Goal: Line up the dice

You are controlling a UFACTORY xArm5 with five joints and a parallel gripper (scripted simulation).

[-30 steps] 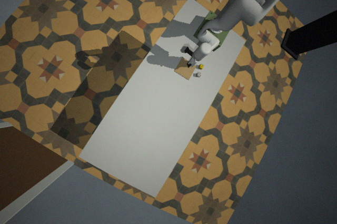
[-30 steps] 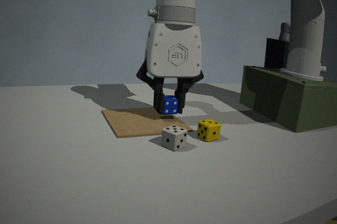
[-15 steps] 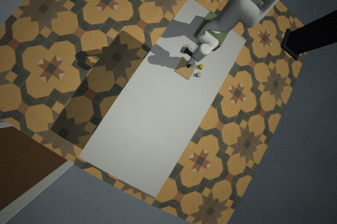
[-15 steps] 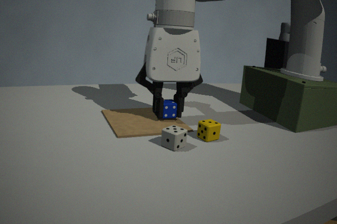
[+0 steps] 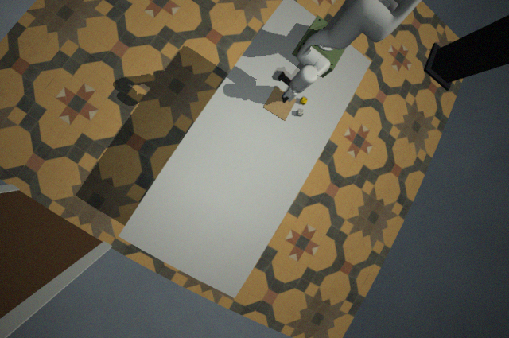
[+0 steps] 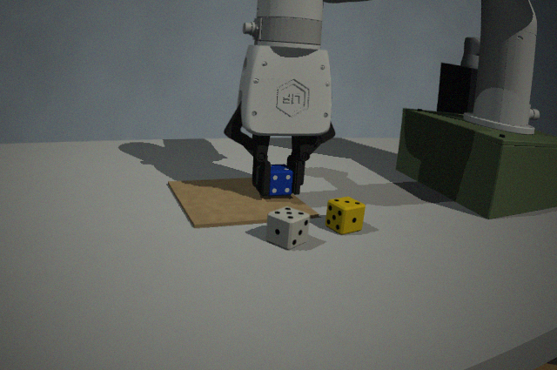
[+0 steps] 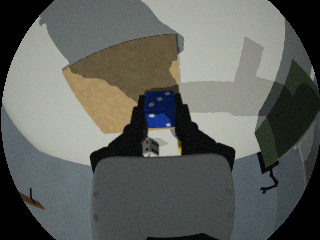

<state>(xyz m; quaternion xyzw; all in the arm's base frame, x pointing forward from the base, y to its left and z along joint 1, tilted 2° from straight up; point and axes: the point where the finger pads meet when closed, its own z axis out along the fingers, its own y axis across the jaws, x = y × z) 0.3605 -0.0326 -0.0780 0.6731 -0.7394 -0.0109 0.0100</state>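
Right now the blue die is 10 mm below my hand. From my hand the other things lie so: white die (110 mm to the left, 40 mm ahead, 20 mm below); then yellow die (100 mm to the left, 30 mm behind, 20 mm below); then tan mat (50 mm ahead, 30 mm below, 10 mm to the right).
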